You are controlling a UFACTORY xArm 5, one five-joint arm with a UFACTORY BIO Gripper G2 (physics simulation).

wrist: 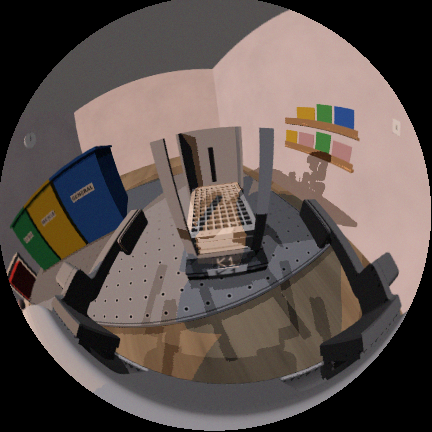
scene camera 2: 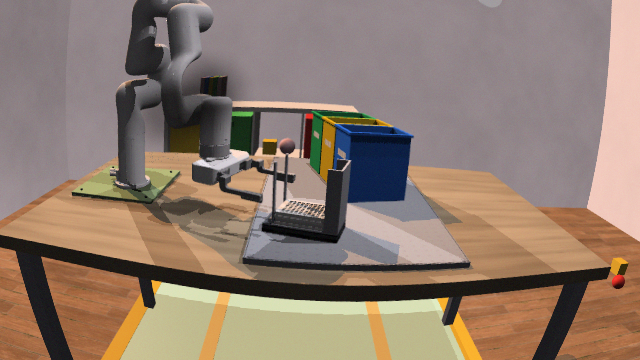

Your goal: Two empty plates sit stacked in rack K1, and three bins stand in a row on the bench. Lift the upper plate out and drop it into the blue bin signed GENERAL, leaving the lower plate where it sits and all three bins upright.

Labels:
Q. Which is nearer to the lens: the plate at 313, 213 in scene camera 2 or the blue bin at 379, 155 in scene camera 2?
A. The plate.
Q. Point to a green bin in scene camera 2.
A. At 317, 126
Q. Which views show my gripper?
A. The wrist view and scene camera 2: all of them.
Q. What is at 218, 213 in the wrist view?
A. A plate.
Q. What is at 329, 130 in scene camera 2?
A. A yellow bin.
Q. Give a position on a yellow bin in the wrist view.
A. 45, 207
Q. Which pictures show the plate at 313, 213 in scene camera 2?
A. The wrist view and scene camera 2: all of them.

